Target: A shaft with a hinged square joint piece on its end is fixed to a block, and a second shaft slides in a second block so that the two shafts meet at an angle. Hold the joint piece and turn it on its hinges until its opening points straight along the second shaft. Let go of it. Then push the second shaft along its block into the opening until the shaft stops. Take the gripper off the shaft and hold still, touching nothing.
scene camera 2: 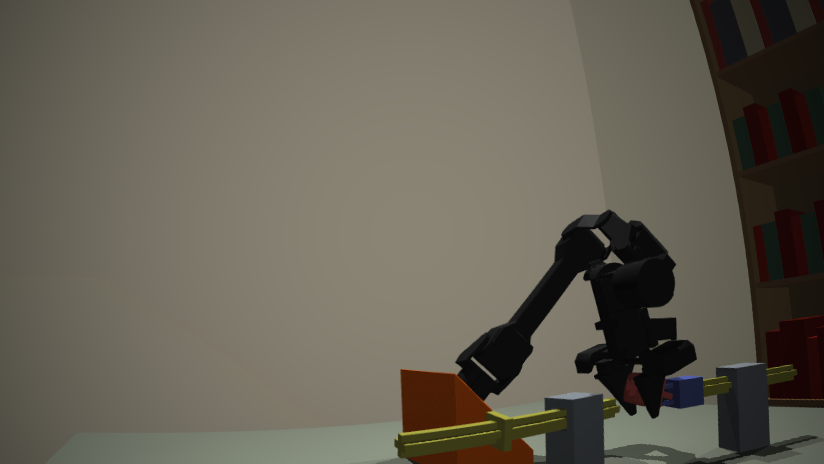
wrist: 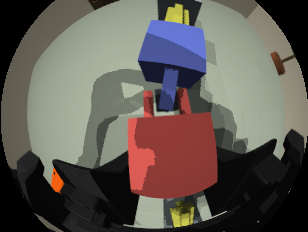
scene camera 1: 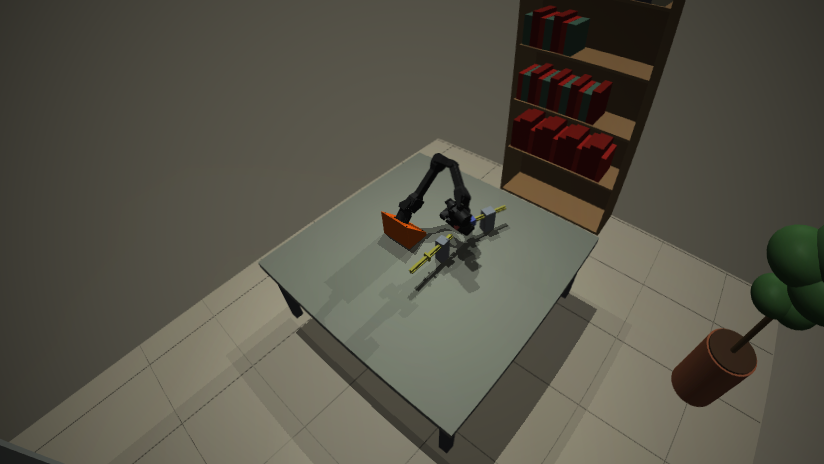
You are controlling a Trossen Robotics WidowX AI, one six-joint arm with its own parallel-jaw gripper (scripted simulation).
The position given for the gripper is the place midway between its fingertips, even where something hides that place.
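Note:
The gripper (scene camera 2: 644,416) is in view, and the wrist view shows the gripper (wrist: 167,143) too.

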